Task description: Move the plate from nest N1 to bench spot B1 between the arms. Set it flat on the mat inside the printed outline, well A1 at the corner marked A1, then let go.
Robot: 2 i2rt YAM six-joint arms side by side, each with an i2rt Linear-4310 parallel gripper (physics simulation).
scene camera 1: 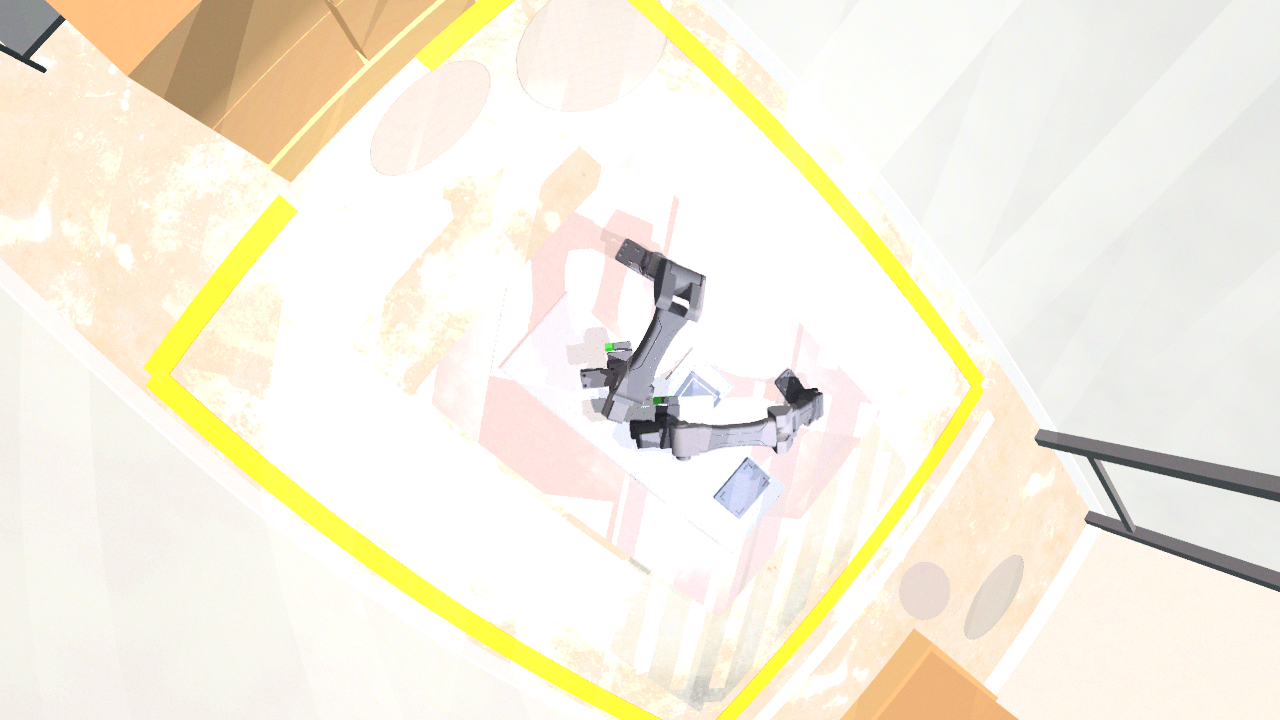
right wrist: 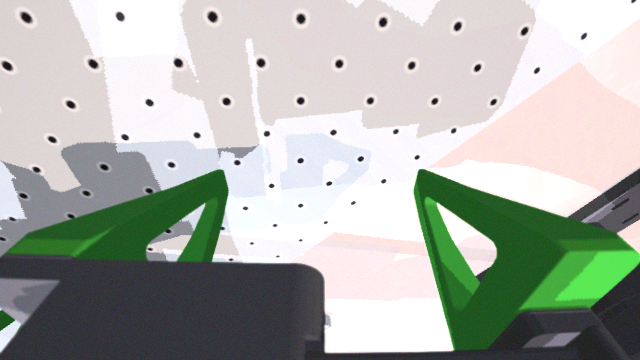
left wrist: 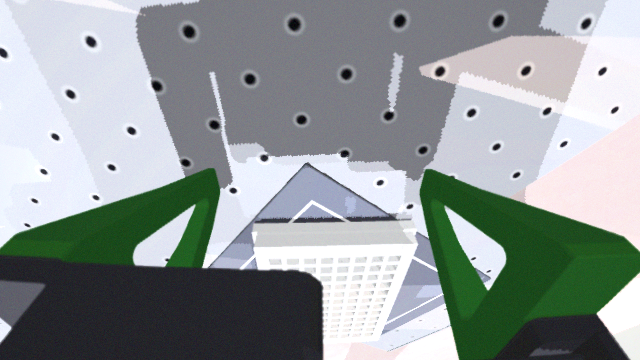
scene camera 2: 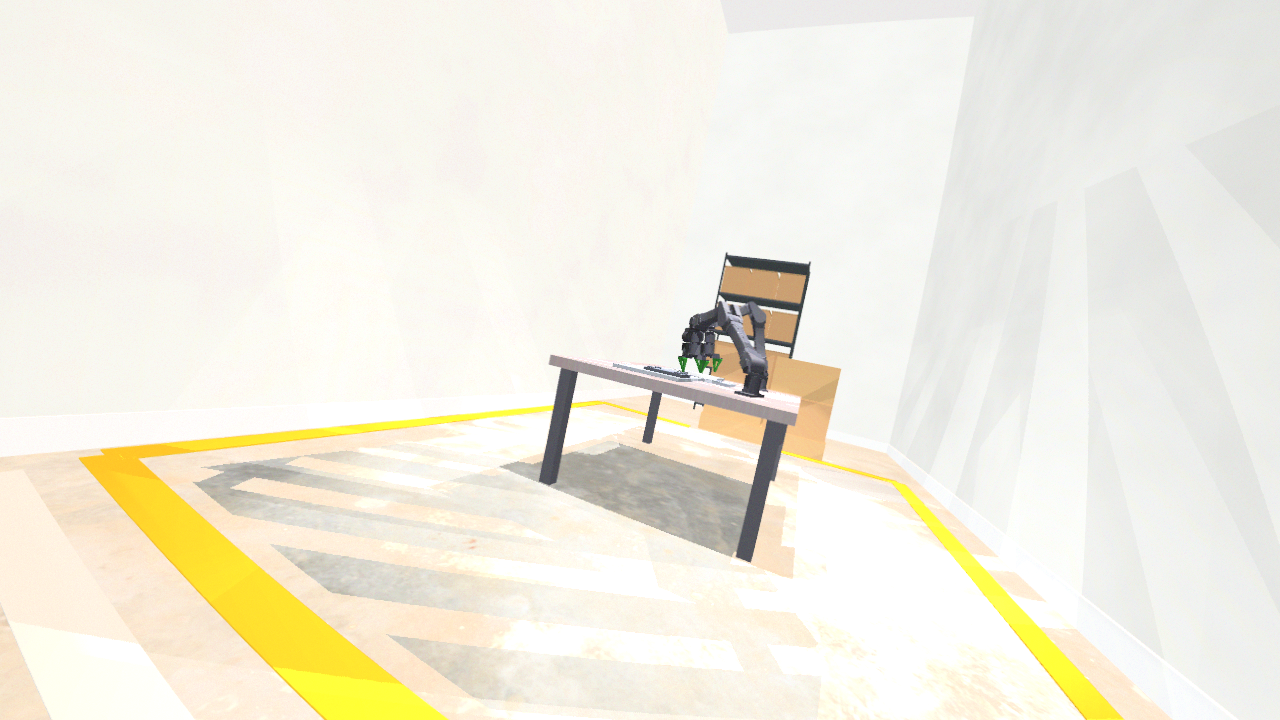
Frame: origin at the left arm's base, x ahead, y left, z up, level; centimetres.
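Where they show: left gripper, fingertip midpoint: (left wrist: 319, 180); right gripper, fingertip midpoint: (right wrist: 320, 180) (scene camera 2: 707, 371); left arm's base at its link origin: (scene camera 1: 797, 397) (scene camera 2: 749, 395); right arm's base at its link origin: (scene camera 1: 649, 266).
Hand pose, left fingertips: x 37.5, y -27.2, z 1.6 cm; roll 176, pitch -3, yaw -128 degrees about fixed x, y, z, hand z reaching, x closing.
Note:
Things, the pixels of their top centre, and the offset from my left fingertips. "*": a spot on its surface instead. Level surfaces: height alone.
- white plate at its top centre: (left wrist: 330, 306) (scene camera 1: 692, 411) (scene camera 2: 702, 374) dx -7.8, dy +5.3, dz +1.3 cm
- blue-grey mat at its surface level: dz -0.1 cm
- blue-grey rectangular pad at a spot on its surface: (scene camera 1: 742, 488) * dx -4.8, dy +35.5, dz +0.8 cm
- perforated board at its surface level: dz -0.3 cm
The white plate (left wrist: 356, 280), a grid of wells, shows in the left wrist view between and beyond my left fingers. It sits on a blue-grey mat (scene camera 1: 702, 386) (left wrist: 307, 182) with a white printed outline. The plate's edges look turned against that outline. Corner mark A1 is not legible. My left gripper (left wrist: 319, 180) (scene camera 1: 660, 413) is open, its green fingers on either side of the plate's near end and apart from it. My right gripper (right wrist: 320, 180) (scene camera 1: 611, 358) is open and empty over the perforated board, up and left of the left gripper in scene camera 1. Nest N1 cannot be identified.
A blue-grey rectangular pad (scene camera 1: 742, 488) with corner marks lies below the left arm in scene camera 1. The perforated board (left wrist: 300, 95) (right wrist: 340, 82) spans the area beneath both grippers. The grippers and forearms are close together. The table (scene camera 2: 666, 385) has dark legs.

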